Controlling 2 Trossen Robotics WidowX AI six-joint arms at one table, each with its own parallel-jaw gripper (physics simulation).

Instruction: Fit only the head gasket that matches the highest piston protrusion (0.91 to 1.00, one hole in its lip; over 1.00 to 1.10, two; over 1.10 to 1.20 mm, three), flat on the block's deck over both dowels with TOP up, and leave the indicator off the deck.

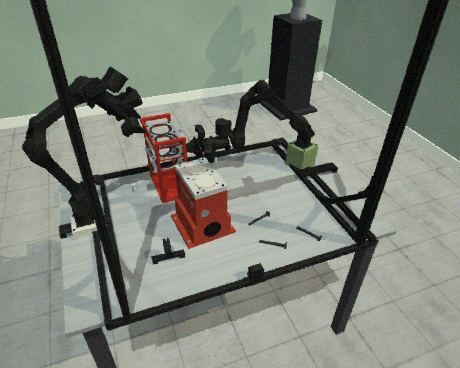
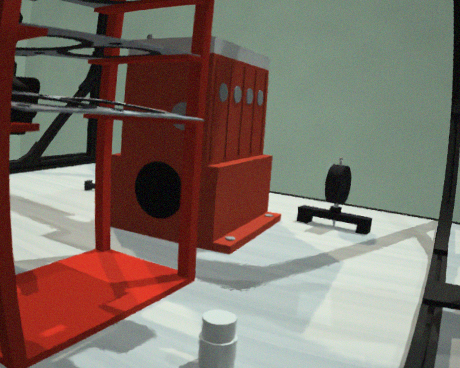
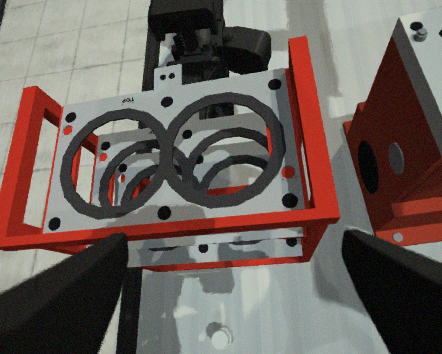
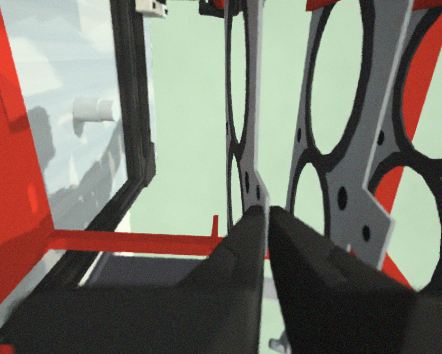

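Seen in the pictures: left gripper, between the fingertips: (image 1: 142, 125) (image 3: 236, 243); right gripper, between the fingertips: (image 2: 24, 92) (image 3: 198, 133) (image 4: 264, 217); left arm's base, origin of its link: (image 1: 84, 220); right arm's base, origin of its link: (image 1: 303, 144).
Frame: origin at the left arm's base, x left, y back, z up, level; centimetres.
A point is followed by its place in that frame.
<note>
A red rack (image 1: 170, 141) @(y -36.7, x 3.8, z 24.7 cm) (image 2: 104, 150) @(y -41.4, x 4.8, z 7.2 cm) (image 3: 326, 215) @(y -30.1, x 4.2, z 24.9 cm) holds three stacked gaskets. The top gasket (image 3: 150, 97) @(y -41.7, x 16.2, z 22.0 cm) shows TOP and two lip holes. The middle gasket (image 2: 180, 52) @(y -30.6, x 8.0, z 16.4 cm) (image 4: 355, 175) @(y -41.7, x 13.4, z 16.4 cm) shows one. My right gripper (image 1: 189, 145) (image 4: 264, 217) @(y -43.0, x 14.6, z 13.0 cm) is shut on the lip of the lowest gasket (image 2: 165, 115) @(y -30.2, x 9.9, z 11.2 cm) (image 4: 254, 100) @(y -41.3, x 10.8, z 12.5 cm), which is still inside the rack; its lip holes are partly hidden. My left gripper (image 1: 142, 129) @(y -27.9, x 8.2, z 31.2 cm) (image 3: 236, 243) @(y -27.9, x 8.2, z 31.2 cm) is open above the rack's near side. The red block (image 1: 205, 227) @(y -40.2, x -24.3, z 4.1 cm) (image 2: 160, 135) @(y -41.6, x -5.0, z 8.3 cm) has a pale deck (image 1: 215, 187) @(y -44.8, x -22.9, z 20.2 cm). The indicator (image 1: 167, 254) @(y -24.7, x -29.4, z 1.6 cm) (image 2: 338, 182) @(y -24.7, x -23.8, z 3.0 cm) stands on the table.
Three dark bolts (image 1: 260, 218) @(y -64.5, x -20.6, z -3.2 cm) (image 1: 273, 244) @(y -63.0, x -34.7, z -3.4 cm) (image 1: 309, 233) @(y -78.3, x -34.9, z -3.2 cm) lie on the table beside the block. A short white peg (image 2: 218, 330) @(y -20.9, x 16.4, z -0.7 cm) (image 3: 220, 337) @(y -21.7, x 15.4, z -0.3 cm) (image 4: 95, 110) @(y -22.6, x 15.3, z -1.9 cm) stands near the rack. Black frame rails border the table. A light green box (image 1: 302, 156) @(y -95.6, x 1.4, z 5.2 cm) sits under the right arm's base.
</note>
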